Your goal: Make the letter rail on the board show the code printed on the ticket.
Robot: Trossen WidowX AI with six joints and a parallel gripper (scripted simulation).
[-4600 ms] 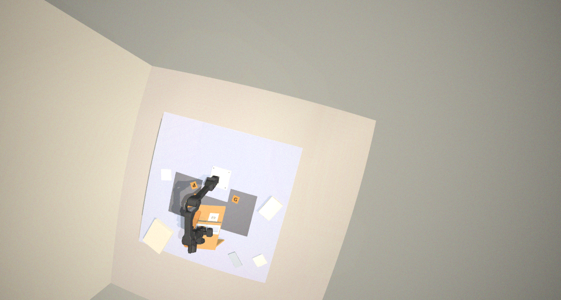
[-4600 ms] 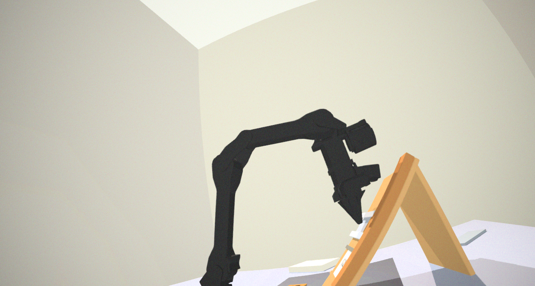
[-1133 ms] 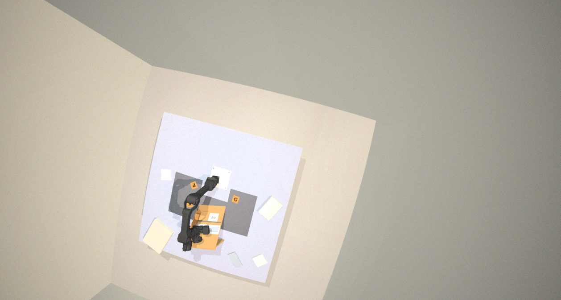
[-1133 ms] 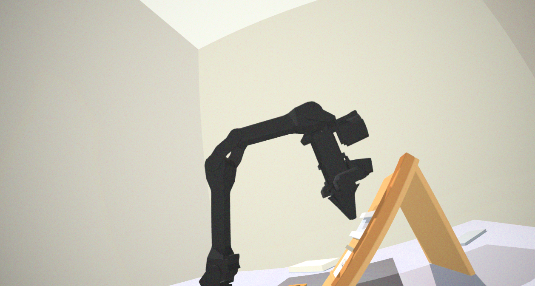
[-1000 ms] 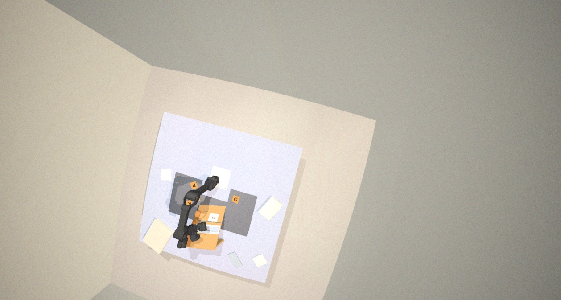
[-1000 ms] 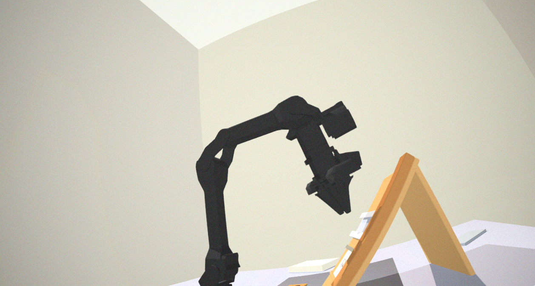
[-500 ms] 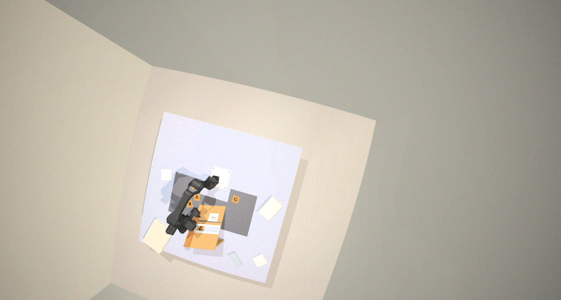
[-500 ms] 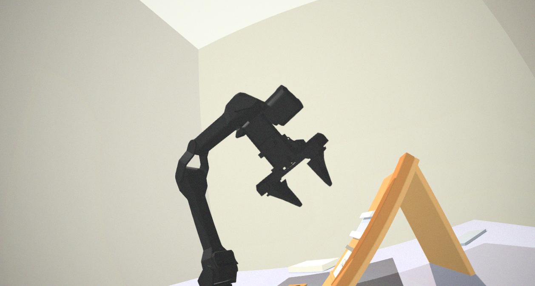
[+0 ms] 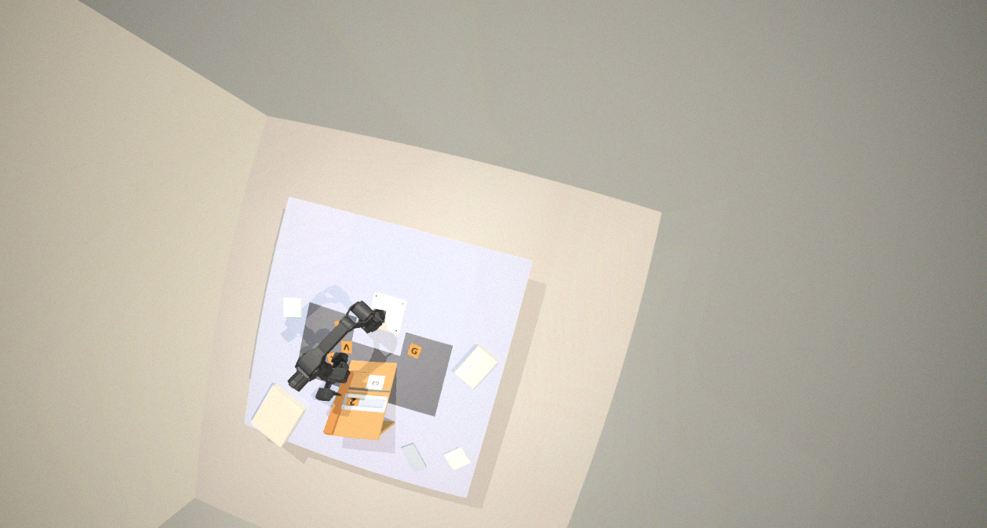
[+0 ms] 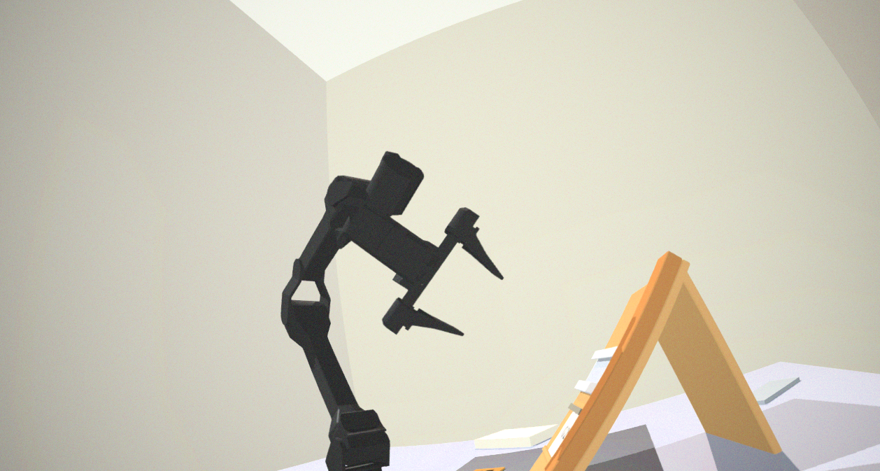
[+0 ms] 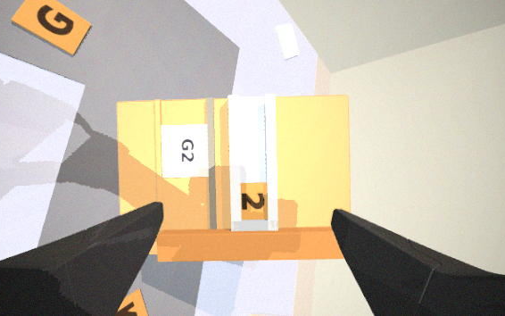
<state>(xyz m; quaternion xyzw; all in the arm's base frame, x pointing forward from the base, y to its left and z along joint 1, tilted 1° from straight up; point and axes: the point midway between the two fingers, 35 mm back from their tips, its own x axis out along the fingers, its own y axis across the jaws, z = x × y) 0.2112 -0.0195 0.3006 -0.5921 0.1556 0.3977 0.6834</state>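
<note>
Now: the white ticket 8 cm ahead of my gripper tip, 5 cm to the left of it and 21 cm below it. Round my gripper tip: grey slab: 49 cm ahead, 26 cm to the left, 29 cm below; grey mat: 3 cm behind, 1 cm to the right, 29 cm below.
</note>
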